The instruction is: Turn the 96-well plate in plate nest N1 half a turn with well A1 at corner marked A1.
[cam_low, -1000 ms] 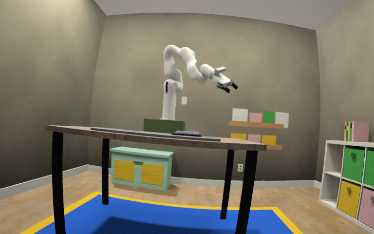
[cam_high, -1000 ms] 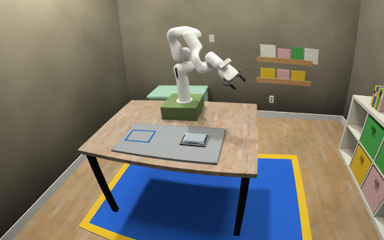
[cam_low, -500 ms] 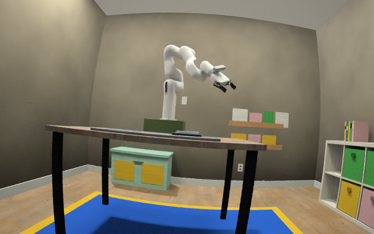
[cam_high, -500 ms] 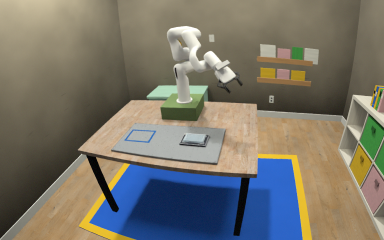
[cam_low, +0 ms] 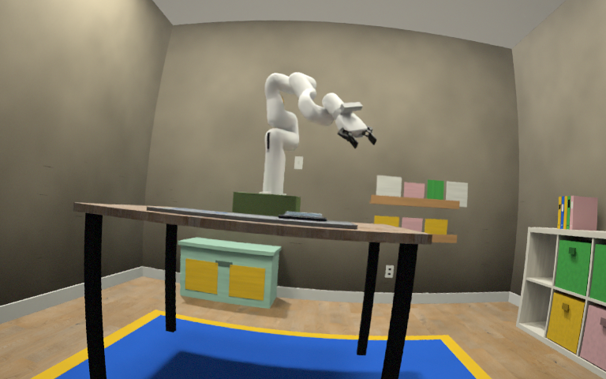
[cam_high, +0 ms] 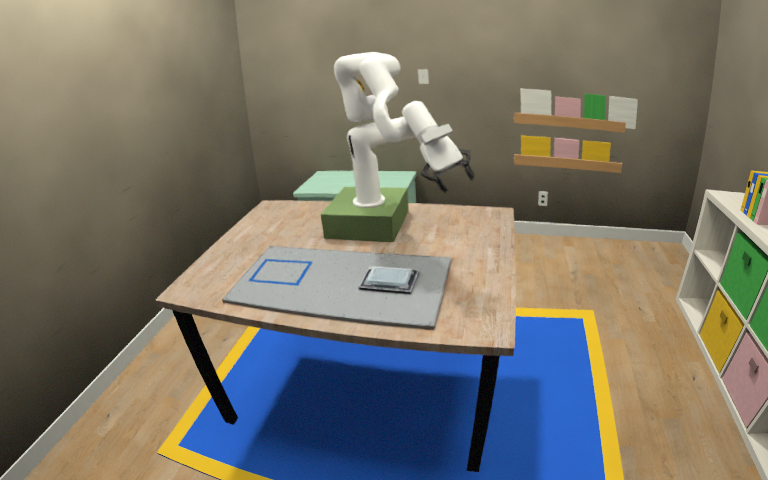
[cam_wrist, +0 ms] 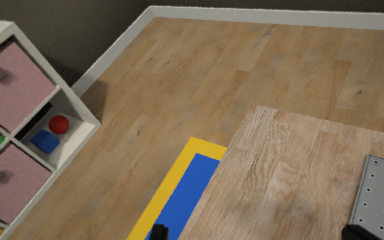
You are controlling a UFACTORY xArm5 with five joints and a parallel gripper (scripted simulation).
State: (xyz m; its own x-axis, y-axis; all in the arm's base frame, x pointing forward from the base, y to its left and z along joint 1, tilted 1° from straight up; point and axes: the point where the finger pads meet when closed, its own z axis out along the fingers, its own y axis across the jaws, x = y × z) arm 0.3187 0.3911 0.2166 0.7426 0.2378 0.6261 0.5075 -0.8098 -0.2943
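My gripper is now 80 mm short of the 96-well plate, 210 mm to the left of it and 290 mm above it. Also, from my hand: black plate nest N1 (80 mm ahead, 210 mm to the right, 300 mm below).
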